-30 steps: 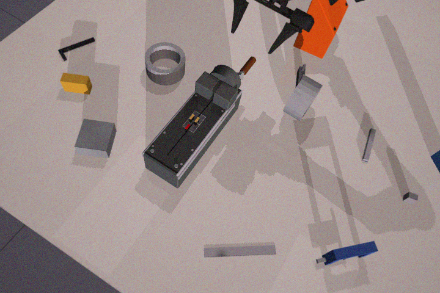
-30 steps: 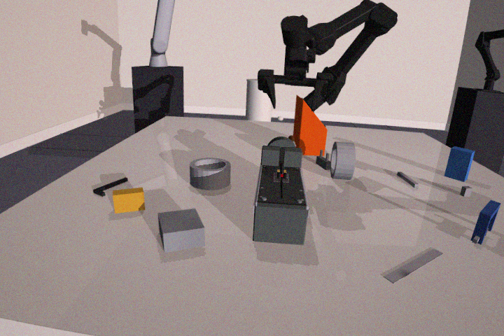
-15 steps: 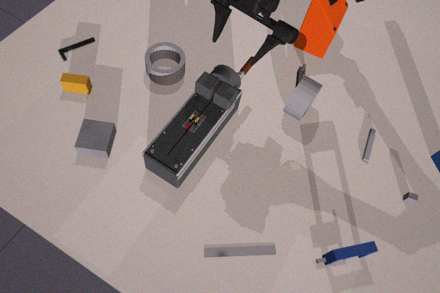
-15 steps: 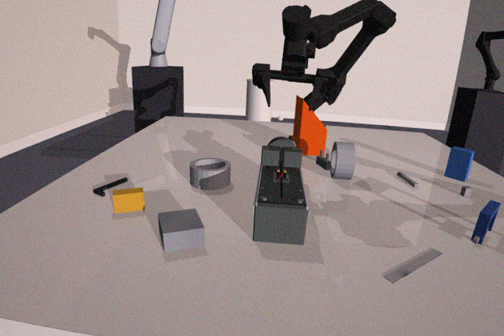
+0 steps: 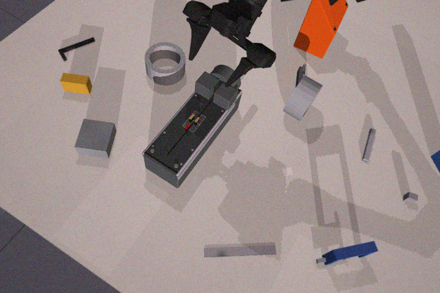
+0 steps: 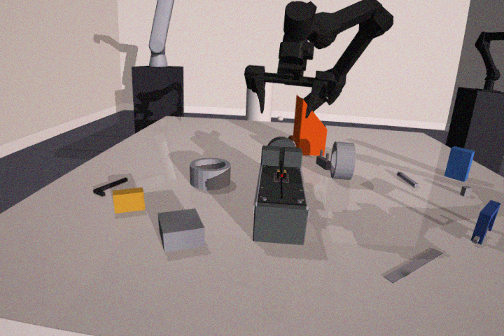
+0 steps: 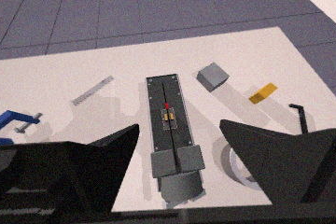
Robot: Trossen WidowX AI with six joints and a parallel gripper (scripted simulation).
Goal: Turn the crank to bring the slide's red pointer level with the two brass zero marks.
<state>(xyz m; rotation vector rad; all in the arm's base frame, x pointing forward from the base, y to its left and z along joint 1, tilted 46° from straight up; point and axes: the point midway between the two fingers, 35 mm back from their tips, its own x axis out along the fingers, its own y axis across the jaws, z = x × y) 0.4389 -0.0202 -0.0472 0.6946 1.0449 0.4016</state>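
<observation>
My gripper tip is 14 cm past the crank handle, 9 cm above it and 2 cm to the right of it. Also, from my gripper tip: red pointer 11 cm below, 7 cm ahead, 1 cm to the left; then grey cube 19 cm ahead, 18 cm below, 15 cm to the right; then yellow block 29 cm to the right, 17 cm below, 12 cm ahead.
</observation>
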